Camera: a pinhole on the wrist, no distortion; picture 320 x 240 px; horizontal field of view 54.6 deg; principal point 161.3 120.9 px. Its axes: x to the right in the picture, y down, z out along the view. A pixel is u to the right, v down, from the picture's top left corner.
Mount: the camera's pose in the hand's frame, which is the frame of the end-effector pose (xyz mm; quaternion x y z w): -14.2 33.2 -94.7 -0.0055 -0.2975 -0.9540 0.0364
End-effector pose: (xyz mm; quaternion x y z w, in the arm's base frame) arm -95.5 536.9 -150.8 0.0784 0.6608 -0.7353 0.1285
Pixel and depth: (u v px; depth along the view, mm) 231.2 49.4 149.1
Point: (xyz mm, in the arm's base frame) -3.3 518.4 -271.8
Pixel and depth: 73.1 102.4 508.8
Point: -91.4 193.4 -490.6
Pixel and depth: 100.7 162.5 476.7
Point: -76.6 177.9 -380.4
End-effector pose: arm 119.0 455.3 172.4 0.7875 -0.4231 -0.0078 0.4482
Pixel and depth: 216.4 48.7 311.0
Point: -154.0 358.8 260.1
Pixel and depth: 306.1 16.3 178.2
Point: -73.0 467.9 249.1
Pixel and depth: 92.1 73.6 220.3
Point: -12.3 343.6 278.7
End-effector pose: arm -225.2 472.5 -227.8 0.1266 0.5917 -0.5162 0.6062
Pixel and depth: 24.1 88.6 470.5
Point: 158.0 341.6 -477.4
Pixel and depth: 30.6 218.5 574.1
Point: 173.6 98.8 -403.5
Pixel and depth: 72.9 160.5 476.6
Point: 142.9 279.1 -362.5
